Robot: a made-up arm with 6 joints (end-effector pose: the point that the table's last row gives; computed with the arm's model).
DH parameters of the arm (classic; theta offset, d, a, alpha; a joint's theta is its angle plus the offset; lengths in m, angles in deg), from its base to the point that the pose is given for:
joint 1: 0 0.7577 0.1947 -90
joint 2: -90 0 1.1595 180
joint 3: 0 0 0.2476 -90
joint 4: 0 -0.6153 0 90
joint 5: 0 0 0 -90
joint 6: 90 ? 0 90
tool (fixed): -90 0 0 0
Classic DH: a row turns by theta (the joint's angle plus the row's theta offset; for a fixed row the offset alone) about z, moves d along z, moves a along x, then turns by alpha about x.
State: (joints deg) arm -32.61 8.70 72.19 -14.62 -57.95 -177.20
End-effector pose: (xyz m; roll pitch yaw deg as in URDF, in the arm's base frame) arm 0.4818 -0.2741 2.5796 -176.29 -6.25 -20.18
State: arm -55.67 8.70 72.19 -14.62 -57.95 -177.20
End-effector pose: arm 0.3359 -0.4409 2.5796 -176.29 -6.25 -43.24
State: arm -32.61 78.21 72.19 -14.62 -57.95 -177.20
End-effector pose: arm 1.7229 -1.0681 1.0593 -152.04 60.61 -6.77
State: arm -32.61 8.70 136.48 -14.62 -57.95 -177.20
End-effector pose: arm -0.1186 0.1100 2.3623 153.68 -67.20 0.90
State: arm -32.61 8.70 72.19 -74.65 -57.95 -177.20
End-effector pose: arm 0.4651 -0.1673 2.6153 -155.14 -22.01 29.22
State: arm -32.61 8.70 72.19 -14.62 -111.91 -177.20
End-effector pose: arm 0.4454 -0.2476 2.4663 -173.24 47.28 -12.42
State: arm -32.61 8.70 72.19 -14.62 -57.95 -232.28
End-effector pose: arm 0.4818 -0.2741 2.5796 -121.21 -6.25 -20.18
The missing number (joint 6, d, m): -0.1343
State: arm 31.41 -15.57 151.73 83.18 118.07 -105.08
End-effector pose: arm -0.6695 -0.2710 1.7408 -156.73 11.87 94.95
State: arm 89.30 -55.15 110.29 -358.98 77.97 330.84
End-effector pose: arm -0.0204 -1.4746 1.2152 -153.04 63.39 -92.93
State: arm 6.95 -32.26 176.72 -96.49 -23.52 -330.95
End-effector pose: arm -0.9468 -0.0618 1.1585 -125.79 28.93 160.01
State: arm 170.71 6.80 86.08 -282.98 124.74 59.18
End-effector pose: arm -0.1798 -0.0796 2.4891 133.12 31.71 -79.55
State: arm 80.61 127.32 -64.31 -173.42 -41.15 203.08
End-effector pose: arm 0.0467 0.3445 -0.1293 149.53 29.24 -104.35
